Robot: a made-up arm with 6 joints. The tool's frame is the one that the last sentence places. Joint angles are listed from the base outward.
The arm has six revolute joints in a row. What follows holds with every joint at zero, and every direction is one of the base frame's.
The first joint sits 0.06 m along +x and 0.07 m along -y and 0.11 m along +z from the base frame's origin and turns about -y.
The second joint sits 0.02 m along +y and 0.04 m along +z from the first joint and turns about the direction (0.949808, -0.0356, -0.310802).
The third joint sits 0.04 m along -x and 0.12 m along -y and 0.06 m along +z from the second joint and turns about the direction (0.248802, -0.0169, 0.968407).
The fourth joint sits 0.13 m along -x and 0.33 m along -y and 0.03 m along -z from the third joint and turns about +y.
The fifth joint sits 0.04 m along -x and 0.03 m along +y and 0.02 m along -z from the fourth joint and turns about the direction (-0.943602, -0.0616, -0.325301).
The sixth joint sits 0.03 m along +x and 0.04 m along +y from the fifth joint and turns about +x.
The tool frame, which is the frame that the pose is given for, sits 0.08 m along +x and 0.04 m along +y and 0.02 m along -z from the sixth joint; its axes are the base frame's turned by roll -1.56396, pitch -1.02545 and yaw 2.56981 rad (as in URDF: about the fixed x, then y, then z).
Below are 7 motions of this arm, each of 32 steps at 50 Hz.
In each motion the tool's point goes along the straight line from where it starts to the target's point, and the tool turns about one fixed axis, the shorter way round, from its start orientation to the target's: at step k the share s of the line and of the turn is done. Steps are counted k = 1, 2, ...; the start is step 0. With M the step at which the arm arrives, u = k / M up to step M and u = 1 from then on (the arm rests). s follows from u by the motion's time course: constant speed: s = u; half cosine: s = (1 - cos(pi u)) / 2; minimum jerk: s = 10 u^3 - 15 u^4 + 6 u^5.
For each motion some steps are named. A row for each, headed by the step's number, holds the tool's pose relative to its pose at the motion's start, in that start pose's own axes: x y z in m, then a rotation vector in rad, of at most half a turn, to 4 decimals.
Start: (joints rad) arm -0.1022 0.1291 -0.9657 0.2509 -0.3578 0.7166
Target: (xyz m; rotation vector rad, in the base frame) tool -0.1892 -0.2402 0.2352 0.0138 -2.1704 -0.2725
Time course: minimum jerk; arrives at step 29
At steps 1, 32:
1: 0.0000 0.0000 0.0000 0.0000 -0.0001 0.0000
32: 0.0099 0.0029 -0.0055 0.0585 -0.1389 0.0188

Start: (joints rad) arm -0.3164 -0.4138 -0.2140 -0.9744 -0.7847 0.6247
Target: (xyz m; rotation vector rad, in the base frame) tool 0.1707 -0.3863 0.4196 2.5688 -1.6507 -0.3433
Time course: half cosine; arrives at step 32
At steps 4, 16, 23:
4: -0.0011 -0.0073 0.0036 -0.0171 -0.0317 -0.0304
16: -0.0147 -0.0961 0.0468 -0.2251 -0.4163 -0.3995
23: -0.0240 -0.1571 0.0765 -0.3679 -0.6803 -0.6529

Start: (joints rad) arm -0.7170 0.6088 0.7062 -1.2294 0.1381 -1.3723
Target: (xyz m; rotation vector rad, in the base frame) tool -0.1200 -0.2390 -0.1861 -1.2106 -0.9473 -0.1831
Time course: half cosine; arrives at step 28
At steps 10, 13, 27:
10: 0.0235 0.0638 0.0191 -0.2080 0.2752 -0.1202
13: 0.0369 0.1001 0.0299 -0.3262 0.4316 -0.1885
27: 0.0828 0.2248 0.0672 -0.7323 0.9691 -0.4232

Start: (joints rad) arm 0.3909 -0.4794 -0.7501 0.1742 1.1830 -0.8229
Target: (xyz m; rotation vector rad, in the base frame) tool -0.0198 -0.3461 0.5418 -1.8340 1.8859 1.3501
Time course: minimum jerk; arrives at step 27
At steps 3, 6, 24, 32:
3: -0.0011 -0.0047 0.0005 -0.0048 0.0088 0.0126
6: -0.0075 -0.0310 0.0033 -0.0318 0.0585 0.0834
24: -0.0964 -0.4007 0.0424 -0.4120 0.7566 1.0783
32: -0.0976 -0.4054 0.0429 -0.4168 0.7655 1.0909

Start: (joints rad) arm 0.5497 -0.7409 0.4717 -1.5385 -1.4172 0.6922
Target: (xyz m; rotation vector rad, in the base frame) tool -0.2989 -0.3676 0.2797 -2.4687 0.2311 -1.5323
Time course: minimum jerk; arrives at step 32
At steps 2, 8, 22, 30, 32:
2: -0.0004 0.0002 -0.0002 -0.0004 0.0001 -0.0008
8: -0.0172 0.0080 -0.0082 -0.0174 0.0059 -0.0362
22: -0.1365 0.0631 -0.0651 -0.1380 0.0466 -0.2866
30: -0.1661 0.0767 -0.0792 -0.1679 0.0567 -0.3487
32: -0.1665 0.0769 -0.0794 -0.1683 0.0568 -0.3495

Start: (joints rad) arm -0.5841 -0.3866 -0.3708 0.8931 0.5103 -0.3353
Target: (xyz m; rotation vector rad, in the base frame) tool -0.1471 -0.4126 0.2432 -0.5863 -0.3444 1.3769
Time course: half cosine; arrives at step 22
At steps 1, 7, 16, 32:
1: -0.0001 0.0001 -0.0006 -0.0057 0.0000 0.0005
7: -0.0036 0.0066 -0.0273 -0.2586 0.0003 0.0214
16: -0.0129 0.0239 -0.0985 -0.9315 0.0011 0.0771
32: -0.0156 0.0289 -0.1190 -1.1257 0.0013 0.0932

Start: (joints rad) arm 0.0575 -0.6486 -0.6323 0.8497 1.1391 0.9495
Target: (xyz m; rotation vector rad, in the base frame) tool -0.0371 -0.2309 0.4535 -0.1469 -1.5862 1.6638
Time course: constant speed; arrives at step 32
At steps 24, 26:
24: 0.1631 -0.0838 -0.0083 0.0384 -0.7742 0.3214
26: 0.1766 -0.0907 -0.0090 0.0416 -0.8387 0.3482

